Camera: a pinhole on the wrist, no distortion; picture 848 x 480 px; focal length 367.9 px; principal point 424.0 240.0 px. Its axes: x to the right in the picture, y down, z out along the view. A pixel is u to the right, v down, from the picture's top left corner.
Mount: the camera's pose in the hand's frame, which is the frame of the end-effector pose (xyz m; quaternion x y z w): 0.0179 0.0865 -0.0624 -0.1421 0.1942 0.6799 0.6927
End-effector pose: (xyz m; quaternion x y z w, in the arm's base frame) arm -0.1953 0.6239 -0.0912 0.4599 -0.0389 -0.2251 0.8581
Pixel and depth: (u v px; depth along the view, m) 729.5 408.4 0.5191
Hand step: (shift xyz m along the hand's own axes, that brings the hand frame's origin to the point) -0.1796 0.7163 0.2133
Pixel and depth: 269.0 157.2 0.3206
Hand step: 0.1141 0.1120 0.2787
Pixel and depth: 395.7 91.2 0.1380
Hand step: 0.0840 0.1387 0.0608
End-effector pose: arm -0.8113 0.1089 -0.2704 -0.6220 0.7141 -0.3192 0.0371
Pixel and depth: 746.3 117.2 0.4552
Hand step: 0.2039 0.6446 0.1455
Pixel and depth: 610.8 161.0 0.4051
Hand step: 0.1354 0.4526 0.1949
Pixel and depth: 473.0 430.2 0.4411
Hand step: -0.1760 0.3499 0.3158
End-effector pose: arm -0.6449 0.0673 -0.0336 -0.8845 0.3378 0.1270 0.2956
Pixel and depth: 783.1 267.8 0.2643
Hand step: 0.0180 0.4378 0.0534
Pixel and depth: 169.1 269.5 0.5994
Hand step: 0.0154 -0.0038 0.6628
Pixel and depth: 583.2 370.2 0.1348
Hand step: -0.0194 0.2020 0.0330
